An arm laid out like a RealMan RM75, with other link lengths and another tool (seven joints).
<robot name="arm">
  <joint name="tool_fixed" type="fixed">
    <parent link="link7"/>
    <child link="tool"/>
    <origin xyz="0.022 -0.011 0.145" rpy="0 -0.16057 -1.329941"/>
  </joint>
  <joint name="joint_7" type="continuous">
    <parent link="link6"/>
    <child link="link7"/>
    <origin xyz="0.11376 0 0" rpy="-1.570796 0 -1.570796"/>
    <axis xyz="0 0 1"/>
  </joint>
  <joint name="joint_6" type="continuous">
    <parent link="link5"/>
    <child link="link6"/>
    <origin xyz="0 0 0" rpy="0 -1.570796 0"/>
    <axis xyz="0 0 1"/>
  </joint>
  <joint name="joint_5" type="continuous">
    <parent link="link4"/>
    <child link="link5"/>
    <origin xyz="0.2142 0 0" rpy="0 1.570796 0"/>
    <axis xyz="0 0 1"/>
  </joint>
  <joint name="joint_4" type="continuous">
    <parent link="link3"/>
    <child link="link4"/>
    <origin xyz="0 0 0" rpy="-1.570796 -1.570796 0"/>
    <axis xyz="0 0 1"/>
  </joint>
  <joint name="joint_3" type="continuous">
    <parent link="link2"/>
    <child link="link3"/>
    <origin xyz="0 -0.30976 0" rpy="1.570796 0 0"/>
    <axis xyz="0 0 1"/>
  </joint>
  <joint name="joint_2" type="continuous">
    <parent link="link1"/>
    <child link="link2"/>
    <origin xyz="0 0 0" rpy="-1.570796 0 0"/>
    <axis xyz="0 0 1"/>
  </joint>
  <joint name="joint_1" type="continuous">
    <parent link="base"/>
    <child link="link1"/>
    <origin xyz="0 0 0.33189" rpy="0 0 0"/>
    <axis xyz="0 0 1"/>
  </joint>
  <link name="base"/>
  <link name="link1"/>
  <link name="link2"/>
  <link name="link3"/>
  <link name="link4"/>
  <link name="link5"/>
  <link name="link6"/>
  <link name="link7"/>
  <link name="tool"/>
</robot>
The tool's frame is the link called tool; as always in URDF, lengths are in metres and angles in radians. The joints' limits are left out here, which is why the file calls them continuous.
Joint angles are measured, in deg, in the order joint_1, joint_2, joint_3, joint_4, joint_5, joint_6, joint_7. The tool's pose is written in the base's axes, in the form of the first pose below.
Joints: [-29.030 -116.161 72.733 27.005 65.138 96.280 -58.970]
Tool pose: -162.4 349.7 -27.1 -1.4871 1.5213 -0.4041
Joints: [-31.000 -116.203 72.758 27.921 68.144 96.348 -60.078]
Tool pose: -153.8 347.6 -34.8 -1.4931 1.5934 -0.4375
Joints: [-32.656 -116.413 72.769 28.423 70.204 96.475 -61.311]
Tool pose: -145.8 345.7 -40.8 -1.5022 1.6394 -0.4695
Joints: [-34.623 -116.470 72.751 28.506 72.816 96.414 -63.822]
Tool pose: -140.0 343.9 -48.1 -1.5430 1.6812 -0.5037
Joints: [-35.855 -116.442 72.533 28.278 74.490 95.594 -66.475]
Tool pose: -138.8 346.1 -53.0 -1.5968 1.6880 -0.5105
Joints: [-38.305 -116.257 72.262 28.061 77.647 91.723 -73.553]
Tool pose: -139.5 359.6 -64.0 -1.7416 1.6710 -0.4774
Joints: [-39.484 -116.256 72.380 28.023 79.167 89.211 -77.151]
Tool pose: -140.5 367.6 -70.7 -1.8153 1.6564 -0.4465
